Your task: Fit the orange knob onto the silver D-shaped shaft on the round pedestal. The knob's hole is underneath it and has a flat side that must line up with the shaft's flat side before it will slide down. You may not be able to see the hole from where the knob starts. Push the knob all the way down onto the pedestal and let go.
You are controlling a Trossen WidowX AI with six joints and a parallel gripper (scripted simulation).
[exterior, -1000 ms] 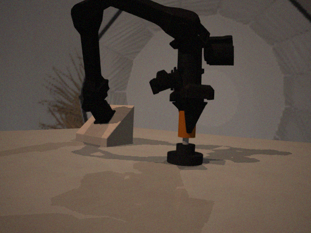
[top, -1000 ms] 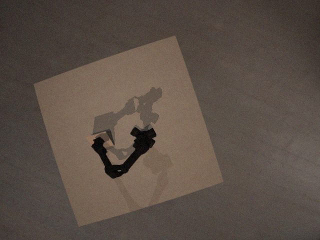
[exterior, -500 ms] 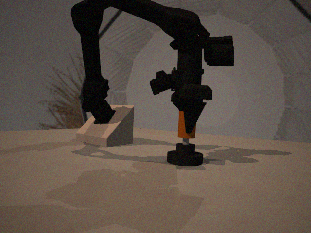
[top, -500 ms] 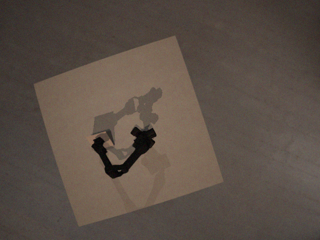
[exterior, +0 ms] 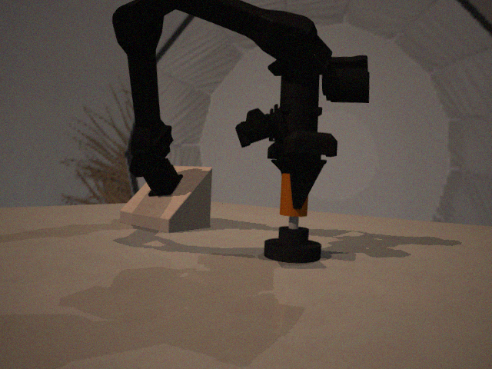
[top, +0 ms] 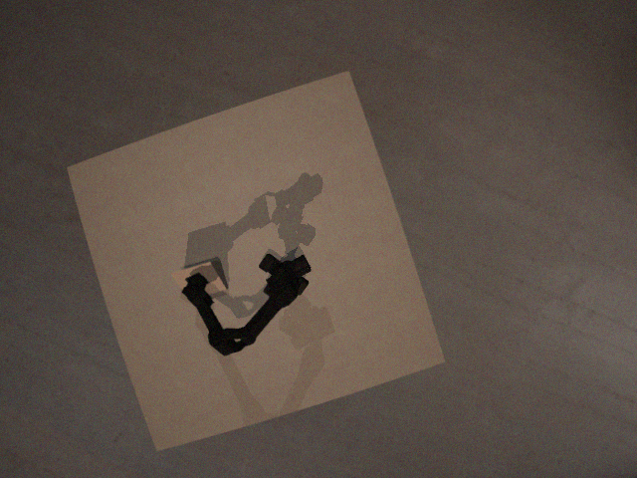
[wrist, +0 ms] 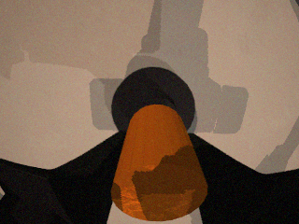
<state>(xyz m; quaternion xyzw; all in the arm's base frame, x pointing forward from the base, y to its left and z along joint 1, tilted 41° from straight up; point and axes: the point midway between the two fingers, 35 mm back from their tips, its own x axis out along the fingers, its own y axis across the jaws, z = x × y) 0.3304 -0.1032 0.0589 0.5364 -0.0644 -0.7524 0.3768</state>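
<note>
My gripper tip is now 40 mm above the black round pedestal. Also, from my gripper tip: orange knob (30 mm above).
</note>
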